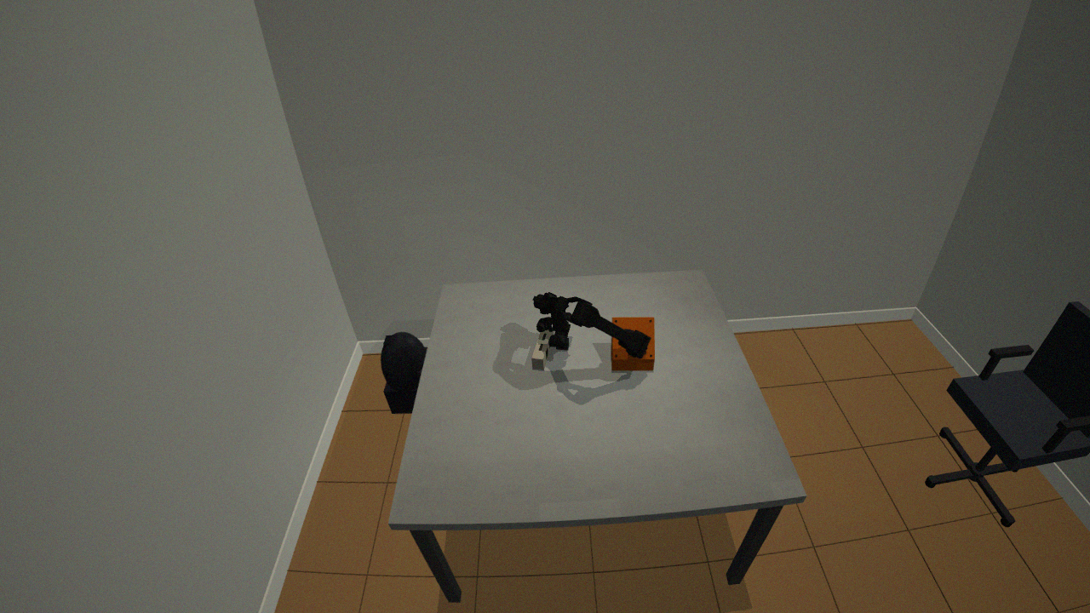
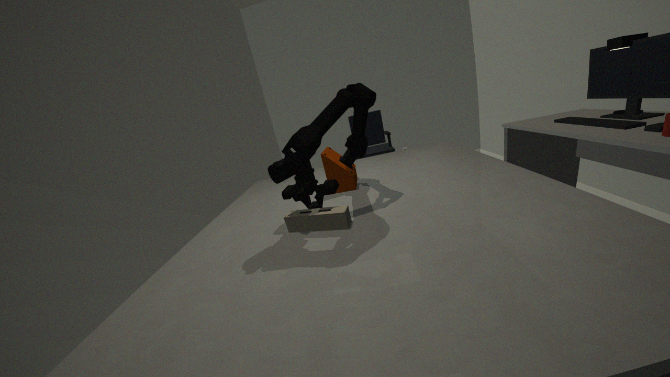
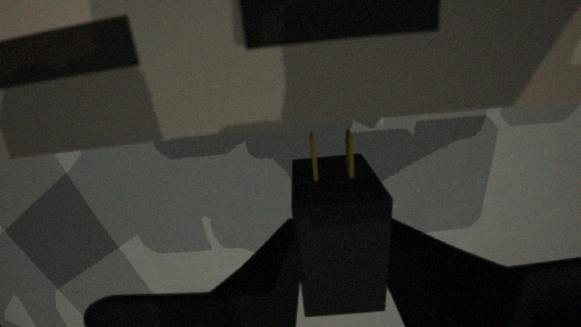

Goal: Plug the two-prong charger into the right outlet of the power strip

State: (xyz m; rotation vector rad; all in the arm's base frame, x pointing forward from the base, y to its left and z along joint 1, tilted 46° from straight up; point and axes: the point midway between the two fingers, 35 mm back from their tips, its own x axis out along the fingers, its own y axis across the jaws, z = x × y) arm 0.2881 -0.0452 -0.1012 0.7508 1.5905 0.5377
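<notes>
Now: gripper tip 2 cm short of the two-prong charger and 1 cm below it.
</notes>
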